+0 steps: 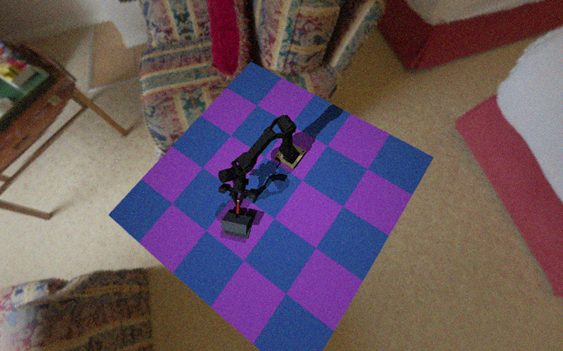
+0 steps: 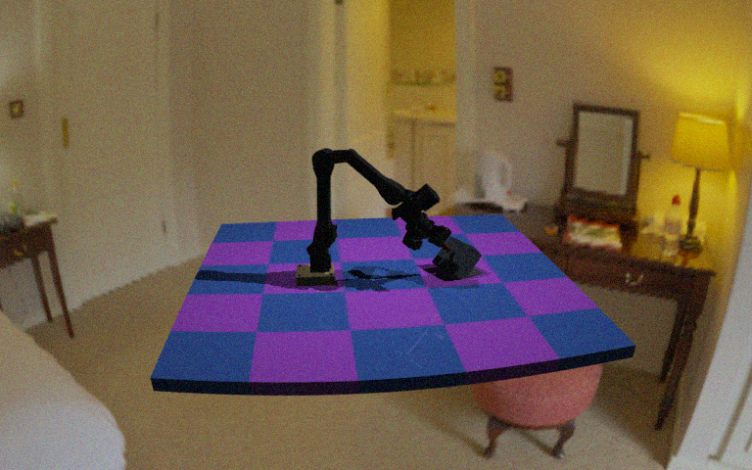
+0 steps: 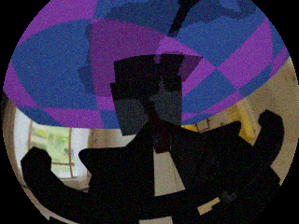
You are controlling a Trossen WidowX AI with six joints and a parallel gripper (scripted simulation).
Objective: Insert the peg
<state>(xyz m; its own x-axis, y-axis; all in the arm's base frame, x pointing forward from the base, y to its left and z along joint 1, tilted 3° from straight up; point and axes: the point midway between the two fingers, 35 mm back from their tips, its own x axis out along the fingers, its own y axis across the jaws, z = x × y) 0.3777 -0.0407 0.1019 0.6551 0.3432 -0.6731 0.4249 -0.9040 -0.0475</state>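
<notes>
The dark grey panel is 60 mm below my gripper tip, 60 mm ahead of it and 30 mm to the left of it. Round my gripper tip: red peg (10 mm to the right, 10 mm behind, 10 mm above).
</notes>
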